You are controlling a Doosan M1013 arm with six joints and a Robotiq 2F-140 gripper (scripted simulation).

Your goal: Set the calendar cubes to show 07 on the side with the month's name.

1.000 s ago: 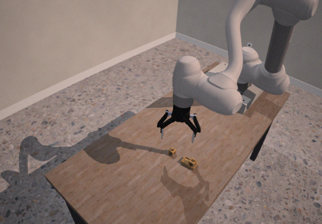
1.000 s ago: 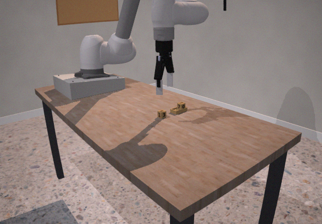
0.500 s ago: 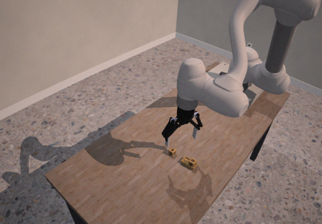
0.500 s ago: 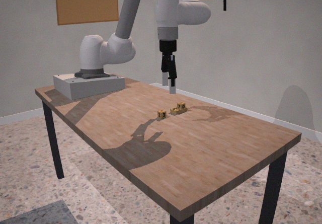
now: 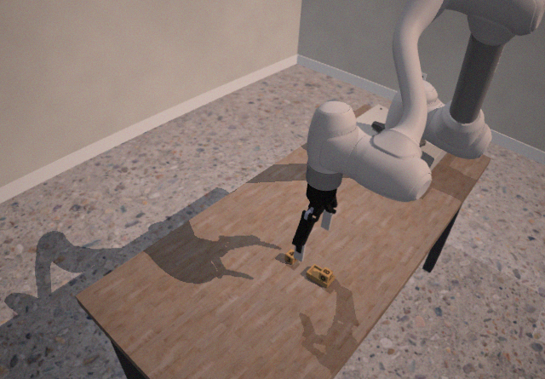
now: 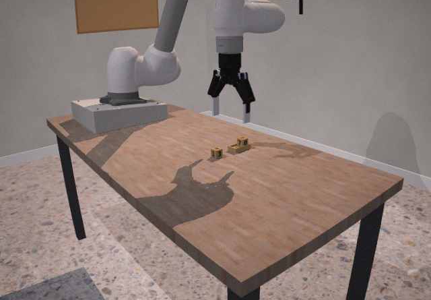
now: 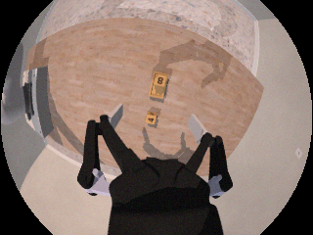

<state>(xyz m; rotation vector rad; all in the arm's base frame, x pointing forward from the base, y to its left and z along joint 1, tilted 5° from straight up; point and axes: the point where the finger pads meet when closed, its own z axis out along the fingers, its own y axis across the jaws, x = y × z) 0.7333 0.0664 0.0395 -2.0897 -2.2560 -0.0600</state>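
The tray lies 40 mm to the left of my hand and 120 mm below it.
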